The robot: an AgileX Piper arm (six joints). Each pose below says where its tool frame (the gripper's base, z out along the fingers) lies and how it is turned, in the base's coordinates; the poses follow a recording.
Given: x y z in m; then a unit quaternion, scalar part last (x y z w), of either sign.
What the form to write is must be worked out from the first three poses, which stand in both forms.
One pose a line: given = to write
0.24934 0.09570 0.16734 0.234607 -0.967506 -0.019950 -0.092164 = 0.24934 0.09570 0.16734 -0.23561 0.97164 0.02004 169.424
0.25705 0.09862 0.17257 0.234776 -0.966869 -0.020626 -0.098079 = 0.25705 0.09862 0.17257 -0.23591 0.97155 0.02073 168.743
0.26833 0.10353 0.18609 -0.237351 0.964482 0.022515 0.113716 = 0.26833 0.10353 0.18609 -0.23890 0.97078 0.02266 166.941
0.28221 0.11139 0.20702 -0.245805 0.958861 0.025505 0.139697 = 0.28221 0.11139 0.20702 -0.24824 0.96836 0.02576 163.939
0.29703 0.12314 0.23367 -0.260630 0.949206 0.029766 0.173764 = 0.29703 0.12314 0.23367 -0.26466 0.96387 0.03023 159.987
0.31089 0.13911 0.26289 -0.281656 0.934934 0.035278 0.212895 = 0.31089 0.13911 0.26289 -0.28826 0.95687 0.03611 155.416
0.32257 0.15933 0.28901 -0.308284 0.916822 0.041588 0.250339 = 0.32257 0.15933 0.28901 -0.31842 0.94697 0.04296 151.005
